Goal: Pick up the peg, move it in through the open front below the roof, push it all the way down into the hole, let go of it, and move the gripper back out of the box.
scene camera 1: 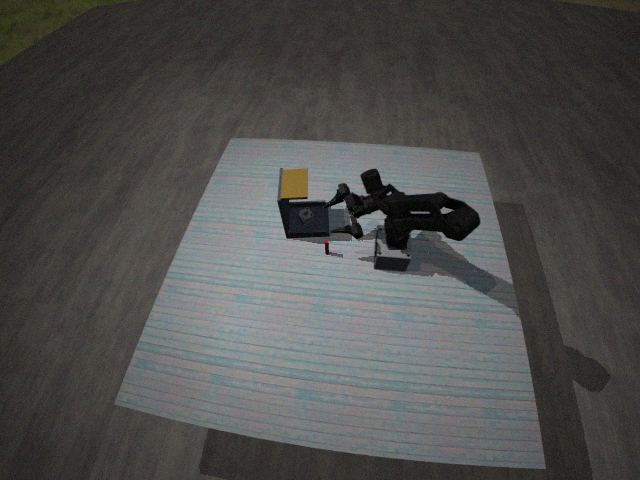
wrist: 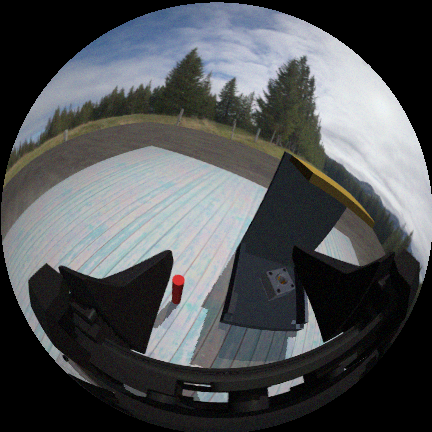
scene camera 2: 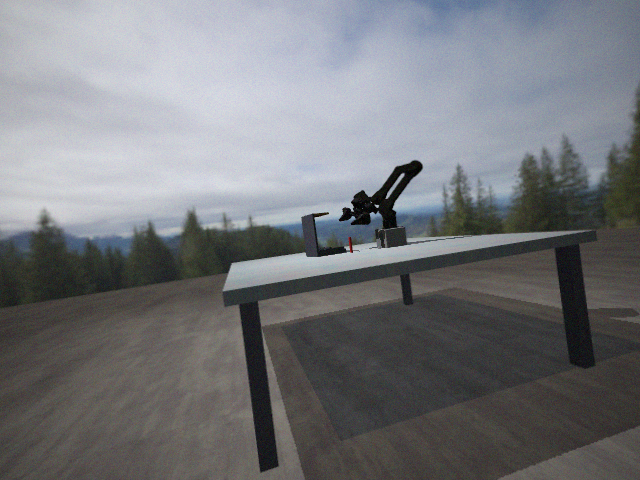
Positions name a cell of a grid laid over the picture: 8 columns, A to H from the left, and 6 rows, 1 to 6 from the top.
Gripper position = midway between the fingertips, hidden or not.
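Observation:
Scene camera 1 gives me my gripper (scene camera 1: E3), which is open and holding nothing. From the wrist view, there's the gripper again (wrist: E4), and you'd also get a dark box (wrist: E5).

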